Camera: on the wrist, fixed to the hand. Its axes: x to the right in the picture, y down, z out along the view.
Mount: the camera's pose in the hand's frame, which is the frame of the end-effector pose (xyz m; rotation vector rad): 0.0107 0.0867 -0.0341 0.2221 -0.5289 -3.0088
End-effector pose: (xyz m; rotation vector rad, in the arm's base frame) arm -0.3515 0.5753 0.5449 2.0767 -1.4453 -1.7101
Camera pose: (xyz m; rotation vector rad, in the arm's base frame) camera -0.3764 0.5043 0.6009 -0.8929 -1.3483 0.3325
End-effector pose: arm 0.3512 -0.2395 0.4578 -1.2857 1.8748 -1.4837
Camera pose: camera 0.2849 -0.2306 0.3921 1.9472 1.2932 0.5089
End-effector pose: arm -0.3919 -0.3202 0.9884 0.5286 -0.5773 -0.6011
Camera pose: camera -0.3311 -0.2562 1.0202 -0.7799 -0.1720 2.3702
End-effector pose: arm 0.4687 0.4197 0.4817 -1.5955 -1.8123 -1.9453
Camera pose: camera 0.4968 0.3727 0.5578 -1.0033 1.2959 -0.1941
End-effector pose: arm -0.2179 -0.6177 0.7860 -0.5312 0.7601 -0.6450
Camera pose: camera -0.2089 -0.5726 0.7042 0.9995 1.1286 2.3197
